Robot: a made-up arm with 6 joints.
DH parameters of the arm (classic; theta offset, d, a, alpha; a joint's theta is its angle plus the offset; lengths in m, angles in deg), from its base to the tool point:
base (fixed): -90 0.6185 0.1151 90
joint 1: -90 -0.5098 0.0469 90
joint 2: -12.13 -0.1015 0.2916 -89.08
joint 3: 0 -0.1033 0.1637 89.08
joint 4: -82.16 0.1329 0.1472 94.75
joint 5: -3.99 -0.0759 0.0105 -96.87
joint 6: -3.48 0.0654 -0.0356 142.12
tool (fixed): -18.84 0.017 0 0
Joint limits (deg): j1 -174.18..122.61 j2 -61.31..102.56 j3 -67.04..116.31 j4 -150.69..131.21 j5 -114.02..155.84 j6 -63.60..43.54
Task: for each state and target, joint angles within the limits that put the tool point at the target. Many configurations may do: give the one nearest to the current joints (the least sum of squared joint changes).
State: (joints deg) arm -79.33 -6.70 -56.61 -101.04 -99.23 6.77
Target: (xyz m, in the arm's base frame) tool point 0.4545 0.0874 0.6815
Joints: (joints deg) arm -107.86 28.32 -42.47 -146.55 -93.77 11.15
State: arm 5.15 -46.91 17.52 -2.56 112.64 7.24
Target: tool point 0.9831 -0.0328 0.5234
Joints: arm 3.28 -45.77 -27.62 -20.58 104.15 17.07
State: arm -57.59 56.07 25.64 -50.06 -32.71 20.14
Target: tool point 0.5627 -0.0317 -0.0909
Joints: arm -19.96 31.39 50.05 -3.86 -42.59 8.88
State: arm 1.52 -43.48 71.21 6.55 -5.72 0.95
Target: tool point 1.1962 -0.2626 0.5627
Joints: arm 2.57 -60.40 38.63 24.60 -33.27 -11.50
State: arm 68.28 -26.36 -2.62 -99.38 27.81 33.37
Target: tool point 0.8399 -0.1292 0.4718
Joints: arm 42.04 -38.24 -11.95 -97.20 21.86 34.68
